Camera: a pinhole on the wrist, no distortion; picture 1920 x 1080 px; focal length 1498.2 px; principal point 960.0 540.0 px. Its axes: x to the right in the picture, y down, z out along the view. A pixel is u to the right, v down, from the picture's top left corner.
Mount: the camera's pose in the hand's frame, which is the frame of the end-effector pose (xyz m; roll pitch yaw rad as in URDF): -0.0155 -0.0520 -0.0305 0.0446 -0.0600 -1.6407
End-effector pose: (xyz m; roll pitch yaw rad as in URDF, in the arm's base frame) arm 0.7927 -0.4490 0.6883 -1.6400 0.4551 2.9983
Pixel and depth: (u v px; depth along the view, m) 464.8 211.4 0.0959
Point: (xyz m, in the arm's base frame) 0.8138 -0.5157 0.7128
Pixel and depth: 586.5 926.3 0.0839
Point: 0.7709 -0.5011 0.7077
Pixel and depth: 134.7 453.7 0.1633
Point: 0.8224 -0.5774 0.6481
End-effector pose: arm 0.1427 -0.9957 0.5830 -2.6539 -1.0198 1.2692
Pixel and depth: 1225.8 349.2 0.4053
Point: -0.0462 -0.7288 0.3572
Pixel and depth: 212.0 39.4 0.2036
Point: 0.1571 -0.8898 0.4192
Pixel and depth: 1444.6 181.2 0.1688
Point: 0.0117 -0.9204 0.4848
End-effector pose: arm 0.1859 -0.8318 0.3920 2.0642 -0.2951 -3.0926
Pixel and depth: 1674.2 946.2 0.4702
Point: -0.0295 -0.5595 -0.0071
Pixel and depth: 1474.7 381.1 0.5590
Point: 0.1472 -0.4580 -0.0549
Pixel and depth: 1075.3 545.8 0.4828
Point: 0.1244 -0.4630 0.1267
